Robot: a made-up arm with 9 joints. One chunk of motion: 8 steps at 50 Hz.
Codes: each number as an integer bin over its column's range. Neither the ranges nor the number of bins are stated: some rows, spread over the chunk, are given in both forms.
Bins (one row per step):
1: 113 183 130 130 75 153 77 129 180
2: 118 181 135 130 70 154 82 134 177
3: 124 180 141 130 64 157 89 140 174
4: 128 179 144 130 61 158 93 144 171
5: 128 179 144 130 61 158 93 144 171
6: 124 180 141 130 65 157 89 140 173
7: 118 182 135 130 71 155 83 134 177
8: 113 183 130 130 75 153 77 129 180
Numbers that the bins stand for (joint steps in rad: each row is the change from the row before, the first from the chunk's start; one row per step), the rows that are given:
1: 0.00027 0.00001 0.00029 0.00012 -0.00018 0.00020 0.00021 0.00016 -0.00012
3: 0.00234 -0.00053 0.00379 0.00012 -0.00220 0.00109 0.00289 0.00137 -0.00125
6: 0.00234 -0.00053 0.00379 0.00012 -0.00202 0.00109 0.00289 0.00137 -0.00144
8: 0.00027 0.00001 0.00029 0.00012 -0.00018 0.00020 0.00021 0.00016 -0.00012
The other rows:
2: 0.00121 -0.00035 0.00188 0.00012 -0.00110 0.00042 0.00133 0.00071 -0.00068
4: 0.00309 -0.00071 0.00474 0.00012 -0.00276 0.00132 0.00379 0.00181 -0.00181
5: 0.00309 -0.00071 0.00474 0.00012 -0.00276 0.00132 0.00379 0.00181 -0.00181
7: 0.00121 -0.00017 0.00188 0.00012 -0.00091 0.00065 0.00155 0.00071 -0.00068

